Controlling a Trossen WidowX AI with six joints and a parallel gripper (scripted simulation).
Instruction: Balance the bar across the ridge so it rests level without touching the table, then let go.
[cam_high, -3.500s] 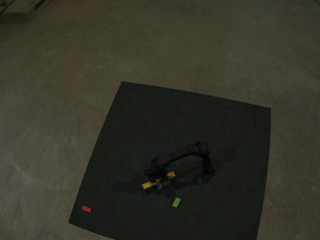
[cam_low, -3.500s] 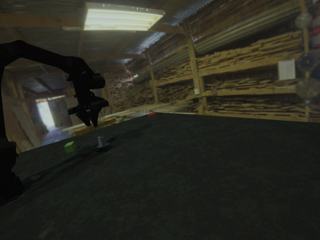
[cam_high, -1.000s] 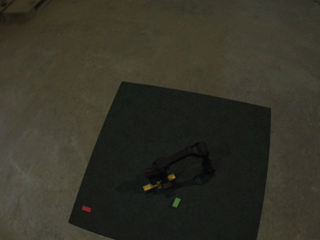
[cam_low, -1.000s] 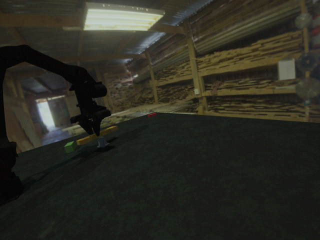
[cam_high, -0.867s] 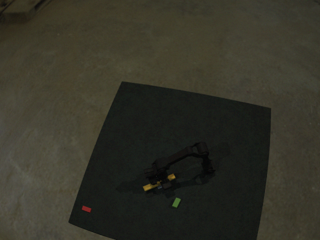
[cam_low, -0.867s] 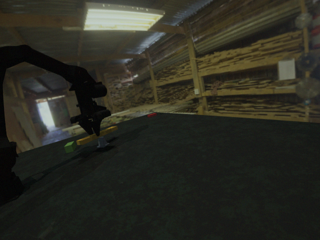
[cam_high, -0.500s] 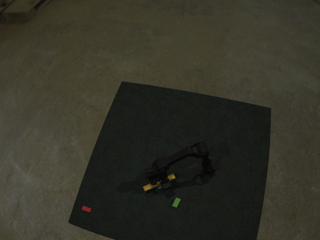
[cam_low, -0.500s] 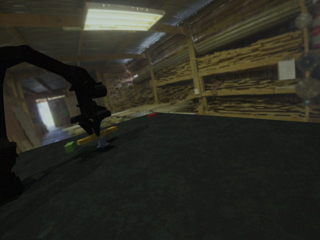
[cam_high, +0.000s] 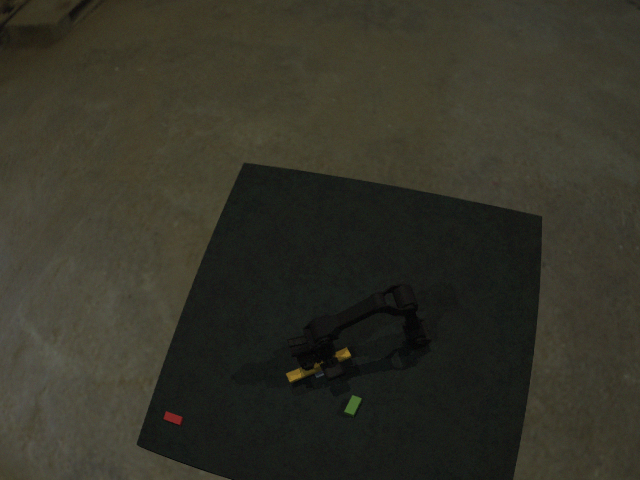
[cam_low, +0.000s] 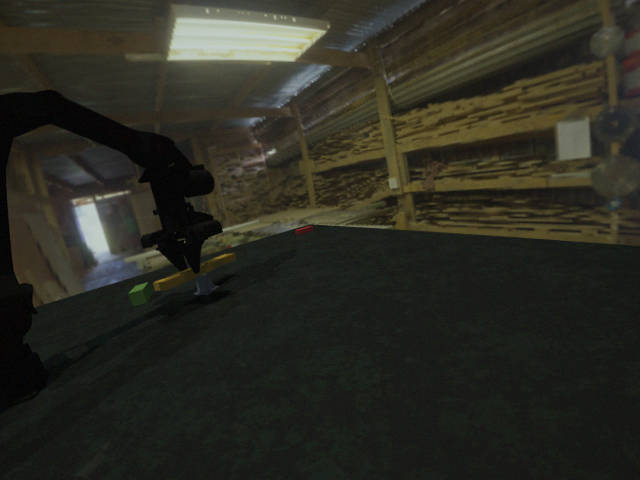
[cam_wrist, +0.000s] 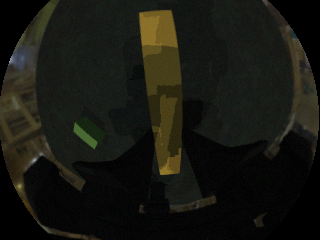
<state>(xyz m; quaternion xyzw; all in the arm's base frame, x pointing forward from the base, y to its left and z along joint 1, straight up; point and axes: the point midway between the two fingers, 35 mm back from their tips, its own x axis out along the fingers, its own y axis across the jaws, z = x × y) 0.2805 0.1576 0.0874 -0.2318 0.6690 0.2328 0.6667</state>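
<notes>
Right now my gripper tip is 20 mm to the right of the yellow bar and 20 mm short of it. The rest, counted from my gripper tip: red block: 460 mm ahead, 340 mm to the left, 40 mm below; then ridge: 20 mm to the left, 20 mm ahead, 10 mm below; then green block: 130 mm to the left, 120 mm behind, 40 mm below.
</notes>
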